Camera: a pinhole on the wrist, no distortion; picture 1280 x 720 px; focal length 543.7 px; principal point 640.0 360.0 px. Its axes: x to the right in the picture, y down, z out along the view. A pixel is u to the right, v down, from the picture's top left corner.
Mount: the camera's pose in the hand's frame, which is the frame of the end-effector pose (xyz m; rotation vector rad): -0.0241 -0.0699 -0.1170 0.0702 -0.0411 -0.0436
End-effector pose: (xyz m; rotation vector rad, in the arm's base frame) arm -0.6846 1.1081 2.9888 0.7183 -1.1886 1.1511
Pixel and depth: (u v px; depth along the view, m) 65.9 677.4 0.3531
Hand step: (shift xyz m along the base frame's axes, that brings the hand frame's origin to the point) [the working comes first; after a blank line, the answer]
In the camera's frame: -0.3728 0.2061 0.3531

-0.1834 -0.2937 -0.3372
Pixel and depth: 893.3 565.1 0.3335
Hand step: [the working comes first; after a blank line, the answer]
In the camera's frame: 0.1554 0.1258 0.3335

-0.1040 -0.1645 0.1755
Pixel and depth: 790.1 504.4 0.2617
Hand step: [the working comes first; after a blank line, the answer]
In the camera's frame: 0.0722 0.0695 0.2617

-0.0304 -0.1320 0.0818
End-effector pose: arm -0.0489 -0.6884 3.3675 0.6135 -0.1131 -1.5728
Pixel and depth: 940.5 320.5 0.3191
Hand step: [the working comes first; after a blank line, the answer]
In the camera's frame: 0.1764 -0.0232 0.3191

-0.1982 -0.1762 0.0793
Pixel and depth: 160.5 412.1 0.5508
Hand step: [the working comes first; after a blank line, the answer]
In the camera's frame: -0.4858 0.0528 0.5508

-0.2291 0.3866 0.5038
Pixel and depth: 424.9 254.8 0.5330
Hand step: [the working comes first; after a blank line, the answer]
In the camera's frame: -0.2109 -0.1031 0.5330

-0.3631 0.1560 0.3334
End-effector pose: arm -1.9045 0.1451 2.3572 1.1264 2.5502 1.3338
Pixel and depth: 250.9 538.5 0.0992
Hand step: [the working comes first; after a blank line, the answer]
In the camera's frame: -0.0710 0.0326 0.0992

0.0413 -0.0888 -0.0450
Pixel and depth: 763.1 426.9 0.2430
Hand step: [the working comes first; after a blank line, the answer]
In the camera's frame: 0.0550 0.0299 0.2430

-0.0042 0.0818 -0.1186
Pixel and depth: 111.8 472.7 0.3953
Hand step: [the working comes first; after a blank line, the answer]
In the camera's frame: -0.3840 0.0819 0.3953

0.4049 -0.0761 -0.2810
